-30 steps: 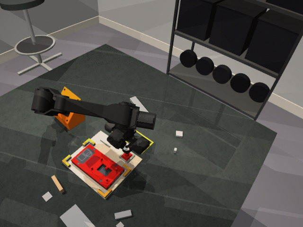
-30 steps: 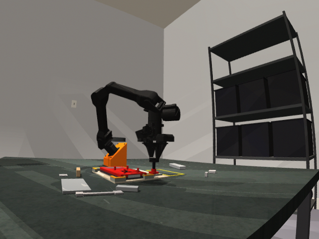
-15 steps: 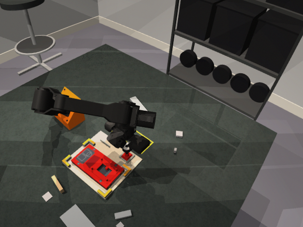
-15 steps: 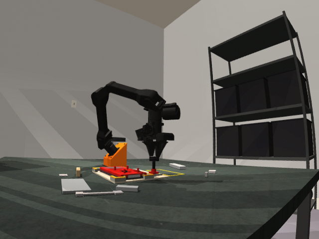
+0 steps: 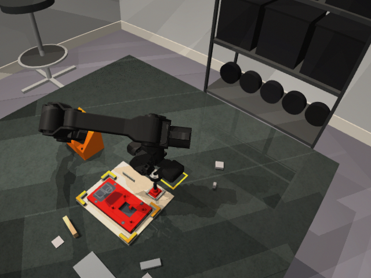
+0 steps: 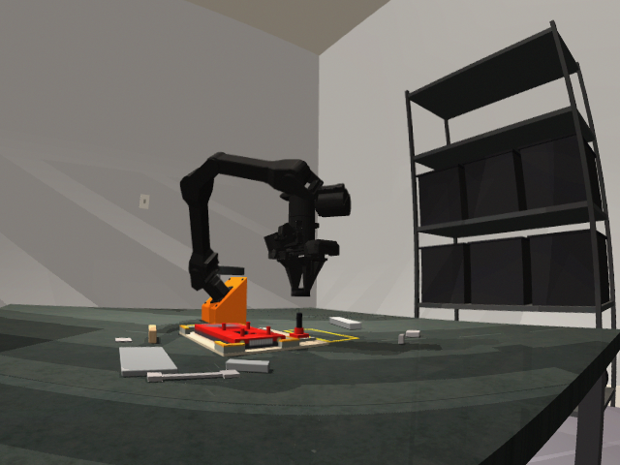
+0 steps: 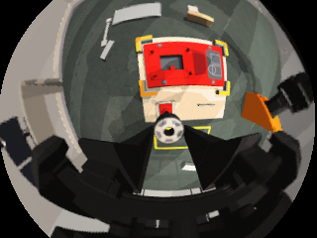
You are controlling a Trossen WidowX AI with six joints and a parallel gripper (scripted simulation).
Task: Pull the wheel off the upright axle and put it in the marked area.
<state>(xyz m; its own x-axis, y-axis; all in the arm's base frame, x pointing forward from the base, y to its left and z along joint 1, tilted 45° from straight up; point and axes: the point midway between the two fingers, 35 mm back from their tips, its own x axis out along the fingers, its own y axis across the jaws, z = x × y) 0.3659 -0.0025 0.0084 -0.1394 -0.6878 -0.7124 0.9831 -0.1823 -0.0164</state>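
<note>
My gripper tip is 7 cm above the black axle. The rest, counted from my gripper tip: dark wheel (right at my gripper tip); then wooden stick (14 cm behind, 27 cm to the right, 9 cm below).
</note>
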